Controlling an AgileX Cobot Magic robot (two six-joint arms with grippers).
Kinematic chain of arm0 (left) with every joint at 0, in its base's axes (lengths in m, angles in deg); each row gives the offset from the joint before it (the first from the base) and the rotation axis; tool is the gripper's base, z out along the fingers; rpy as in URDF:
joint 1: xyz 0 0 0.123 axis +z
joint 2: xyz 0 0 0 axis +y
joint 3: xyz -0.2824 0 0.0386 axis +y
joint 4: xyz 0.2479 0 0.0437 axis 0.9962 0 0.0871
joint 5: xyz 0 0 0 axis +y
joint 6: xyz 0.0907 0 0.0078 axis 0.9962 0 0.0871
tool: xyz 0 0 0 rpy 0 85 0
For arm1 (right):
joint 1: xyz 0 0 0.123 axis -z
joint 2: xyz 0 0 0 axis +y
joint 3: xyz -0.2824 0 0.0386 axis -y
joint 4: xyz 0.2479 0 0.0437 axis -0.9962 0 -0.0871
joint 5: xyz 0 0 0 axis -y
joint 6: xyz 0.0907 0 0.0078 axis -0.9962 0 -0.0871
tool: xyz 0 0 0 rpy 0 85 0
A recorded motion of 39 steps. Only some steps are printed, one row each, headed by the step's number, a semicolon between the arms.
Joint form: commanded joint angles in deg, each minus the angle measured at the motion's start. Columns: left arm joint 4, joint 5, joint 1, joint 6, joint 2, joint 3; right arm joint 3, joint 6, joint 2, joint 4, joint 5, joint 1.
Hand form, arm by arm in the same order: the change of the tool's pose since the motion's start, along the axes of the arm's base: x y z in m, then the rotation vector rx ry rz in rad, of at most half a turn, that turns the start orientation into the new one. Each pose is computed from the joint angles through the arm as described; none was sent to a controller.
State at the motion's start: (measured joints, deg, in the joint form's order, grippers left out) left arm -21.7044 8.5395 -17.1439 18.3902 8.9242 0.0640; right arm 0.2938 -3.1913 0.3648 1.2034 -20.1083 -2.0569
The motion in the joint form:
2: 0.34 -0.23 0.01 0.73 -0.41 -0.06; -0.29 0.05 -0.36 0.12 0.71 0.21
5: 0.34 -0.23 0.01 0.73 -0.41 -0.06; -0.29 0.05 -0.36 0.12 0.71 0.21
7: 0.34 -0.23 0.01 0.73 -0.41 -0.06; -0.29 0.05 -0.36 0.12 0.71 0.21
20: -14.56 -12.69 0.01 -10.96 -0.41 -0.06; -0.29 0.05 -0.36 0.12 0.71 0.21
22: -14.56 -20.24 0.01 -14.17 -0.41 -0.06; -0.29 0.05 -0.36 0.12 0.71 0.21
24: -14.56 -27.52 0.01 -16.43 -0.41 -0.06; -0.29 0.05 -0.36 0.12 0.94 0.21
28: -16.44 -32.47 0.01 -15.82 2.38 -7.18; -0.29 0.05 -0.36 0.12 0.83 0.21
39: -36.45 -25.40 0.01 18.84 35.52 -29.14; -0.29 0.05 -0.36 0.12 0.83 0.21
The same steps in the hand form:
2: -0.0003 0.0003 0.0011 0.0139 -0.0175 -0.0013; 0.0000 -0.0002 -0.0003 -0.0025 -0.0137 -0.0034
5: -0.0003 0.0003 0.0011 0.0139 -0.0175 -0.0013; 0.0000 -0.0002 -0.0003 -0.0025 -0.0137 -0.0034
7: -0.0003 0.0003 0.0011 0.0139 -0.0175 -0.0013; 0.0000 -0.0002 -0.0003 -0.0025 -0.0137 -0.0034
20: 0.0040 0.0081 0.0186 -0.4755 -0.0615 0.1433; 0.0000 -0.0002 -0.0003 -0.0025 -0.0137 -0.0034
22: 0.0050 0.0151 0.0283 -0.5612 -0.1631 0.1982; 0.0000 -0.0002 -0.0003 -0.0025 -0.0137 -0.0034
24: 0.0046 0.0221 0.0375 -0.6298 -0.2681 0.2449; 0.0001 -0.0002 0.0001 -0.0024 -0.0177 -0.0033
28: 0.0047 0.0276 0.0813 -0.7017 -0.4041 0.2675; 0.0001 -0.0002 -0.0001 -0.0024 -0.0158 -0.0033
39: 0.1004 -0.0023 0.1322 -0.3058 -0.1269 0.3340; 0.0001 -0.0002 -0.0001 -0.0024 -0.0158 -0.0033

